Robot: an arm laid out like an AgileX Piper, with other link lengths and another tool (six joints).
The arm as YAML. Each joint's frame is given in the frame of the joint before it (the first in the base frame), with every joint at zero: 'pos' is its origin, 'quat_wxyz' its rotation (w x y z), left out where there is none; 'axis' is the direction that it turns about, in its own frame. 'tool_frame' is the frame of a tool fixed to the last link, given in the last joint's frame.
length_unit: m
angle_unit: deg
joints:
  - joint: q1
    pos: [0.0, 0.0, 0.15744]
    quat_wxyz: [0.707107, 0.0, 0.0, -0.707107]
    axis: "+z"
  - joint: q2
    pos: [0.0, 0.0, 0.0]
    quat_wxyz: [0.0, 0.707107, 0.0, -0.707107]
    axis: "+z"
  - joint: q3
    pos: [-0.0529, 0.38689, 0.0]
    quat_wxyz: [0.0, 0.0, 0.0, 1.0]
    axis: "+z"
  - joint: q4
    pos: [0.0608, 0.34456, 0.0]
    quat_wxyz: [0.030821, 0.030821, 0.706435, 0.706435]
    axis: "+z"
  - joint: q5
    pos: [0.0, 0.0, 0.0]
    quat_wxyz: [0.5, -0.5, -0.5, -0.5]
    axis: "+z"
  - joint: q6
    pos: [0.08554, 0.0, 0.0]
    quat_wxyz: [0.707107, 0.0, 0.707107, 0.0]
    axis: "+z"
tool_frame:
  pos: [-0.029, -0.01, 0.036]
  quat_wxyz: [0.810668, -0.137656, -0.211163, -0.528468]
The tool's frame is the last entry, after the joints.
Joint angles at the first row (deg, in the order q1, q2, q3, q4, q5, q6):
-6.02 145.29 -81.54 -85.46 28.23 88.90
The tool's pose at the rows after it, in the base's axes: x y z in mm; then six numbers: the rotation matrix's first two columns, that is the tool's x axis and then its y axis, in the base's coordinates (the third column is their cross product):
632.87 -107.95 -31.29 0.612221 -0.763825 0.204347 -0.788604 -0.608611 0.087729
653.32 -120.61 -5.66 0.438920 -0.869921 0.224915 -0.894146 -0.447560 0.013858
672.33 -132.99 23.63 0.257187 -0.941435 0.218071 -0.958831 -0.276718 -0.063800
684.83 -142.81 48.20 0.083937 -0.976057 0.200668 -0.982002 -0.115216 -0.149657
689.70 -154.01 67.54 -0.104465 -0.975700 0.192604 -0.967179 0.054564 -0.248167
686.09 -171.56 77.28 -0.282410 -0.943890 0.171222 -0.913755 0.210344 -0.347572
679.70 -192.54 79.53 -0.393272 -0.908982 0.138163 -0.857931 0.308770 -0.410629
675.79 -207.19 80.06 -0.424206 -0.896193 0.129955 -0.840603 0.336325 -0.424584
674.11 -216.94 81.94 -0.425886 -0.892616 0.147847 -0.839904 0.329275 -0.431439
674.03 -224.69 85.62 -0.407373 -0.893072 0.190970 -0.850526 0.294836 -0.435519
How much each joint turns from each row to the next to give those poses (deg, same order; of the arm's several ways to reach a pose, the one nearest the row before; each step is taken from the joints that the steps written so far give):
0.00 0.00 -3.26 5.43 3.67 1.92
0.00 -0.06 -5.27 9.60 5.43 0.25
-0.20 -0.04 -5.93 9.00 5.66 0.23
-0.18 0.00 -4.57 5.28 4.51 3.65
-0.17 0.00 -2.89 1.50 4.15 8.21
-0.87 -0.01 -0.92 -0.24 2.35 9.86
-1.54 0.00 0.00 -0.14 0.17 6.34
-1.21 0.00 0.00 -0.15 -0.25 1.20
-0.74 0.00 0.00 -1.48 0.00 0.33
-0.48 0.00 0.00 -2.98 0.27 0.00

